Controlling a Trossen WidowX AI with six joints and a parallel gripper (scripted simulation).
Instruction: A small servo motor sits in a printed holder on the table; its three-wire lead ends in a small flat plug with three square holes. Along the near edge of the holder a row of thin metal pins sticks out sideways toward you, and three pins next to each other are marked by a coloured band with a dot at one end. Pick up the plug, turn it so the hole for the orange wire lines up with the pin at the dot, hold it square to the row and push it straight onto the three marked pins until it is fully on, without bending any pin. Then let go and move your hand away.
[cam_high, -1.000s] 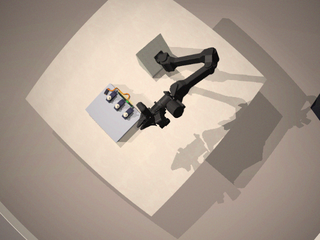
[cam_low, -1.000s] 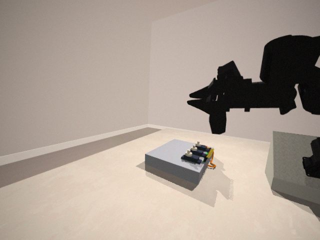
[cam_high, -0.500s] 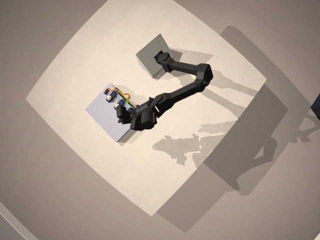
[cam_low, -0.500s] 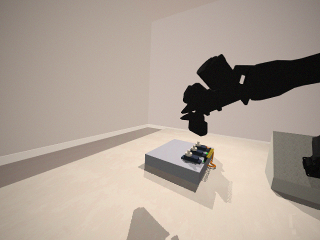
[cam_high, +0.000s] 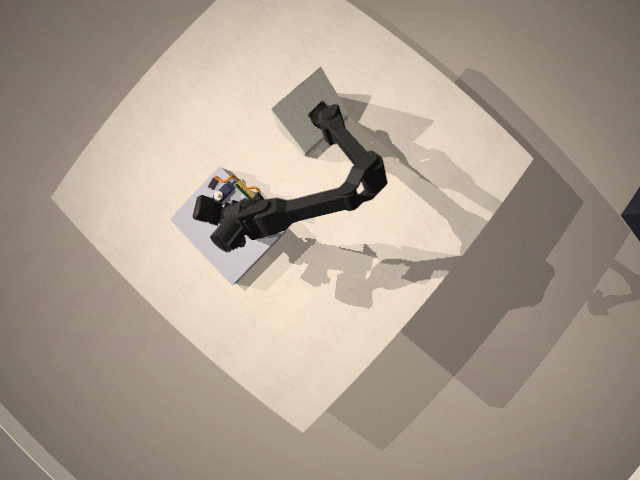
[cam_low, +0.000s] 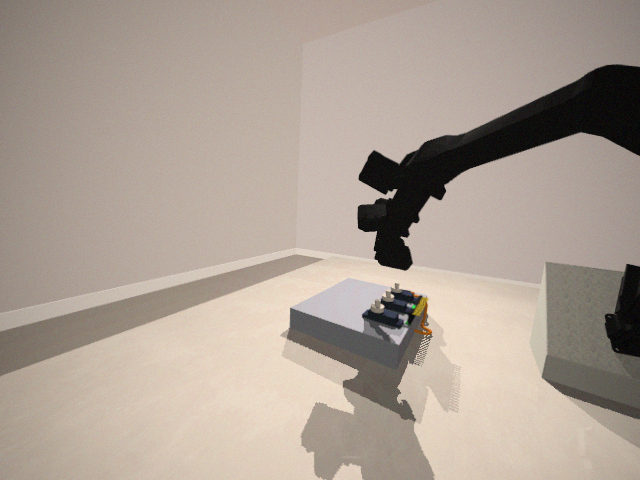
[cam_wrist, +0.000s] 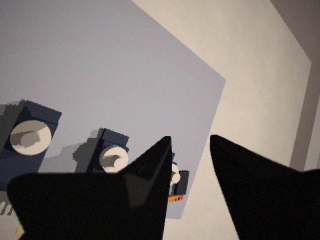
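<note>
The green band is 10 cm behind my gripper tip, 9 cm below it and 3 cm to the left of it. Also, from my gripper tip: grey-blue holder (14 cm below, 6 cm ahead).
</note>
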